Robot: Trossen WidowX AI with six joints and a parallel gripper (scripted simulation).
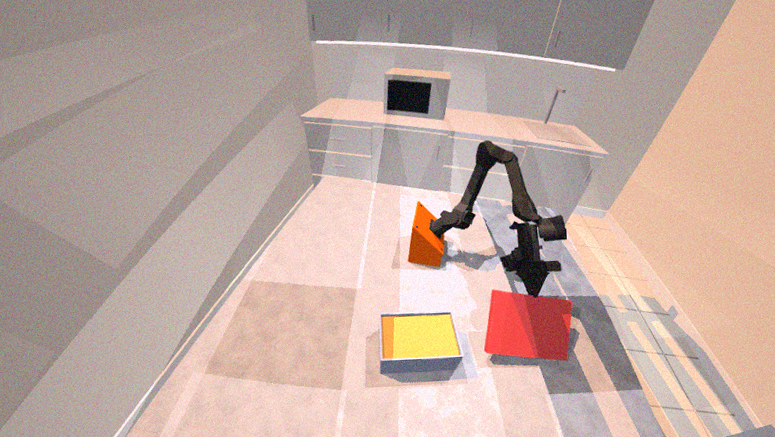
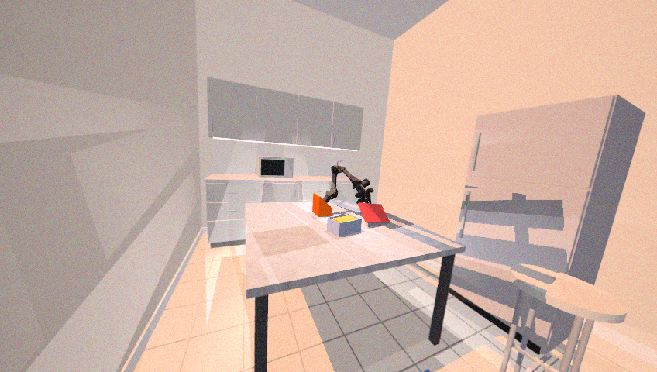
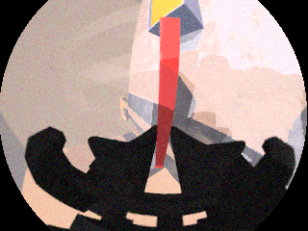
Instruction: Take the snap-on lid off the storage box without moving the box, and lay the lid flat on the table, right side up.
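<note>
Now: gripper tip 6 cm short of the red lid and 5 cm above it. The rest, counted from my gripper tip: storage box: 16 cm ahead, 30 cm to the right, 9 cm below.
</note>
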